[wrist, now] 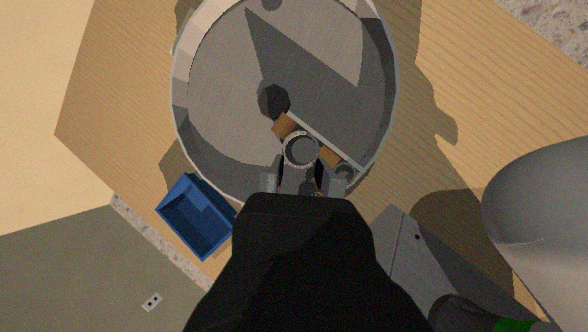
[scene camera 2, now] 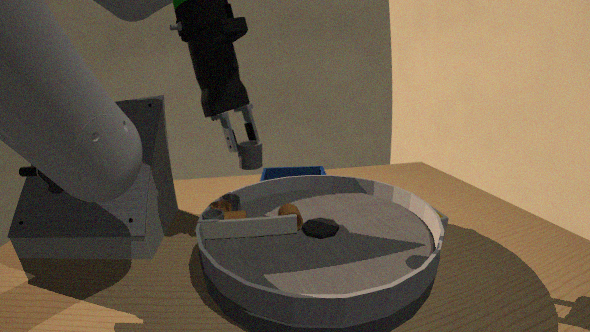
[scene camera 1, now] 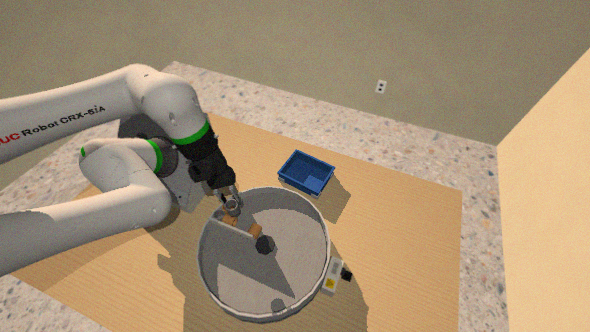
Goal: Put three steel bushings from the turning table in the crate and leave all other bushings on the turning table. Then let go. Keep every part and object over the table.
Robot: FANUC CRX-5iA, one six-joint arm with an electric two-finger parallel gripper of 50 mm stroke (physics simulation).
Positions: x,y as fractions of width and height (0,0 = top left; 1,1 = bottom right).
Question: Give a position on a grey turning table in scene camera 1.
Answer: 0.47,0.83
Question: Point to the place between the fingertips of the gripper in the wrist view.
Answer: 0.51,0.50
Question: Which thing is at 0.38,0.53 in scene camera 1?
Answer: The gripper.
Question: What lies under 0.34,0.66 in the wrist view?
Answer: A blue crate.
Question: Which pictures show the gripper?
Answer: The wrist view, scene camera 2 and scene camera 1: all of them.
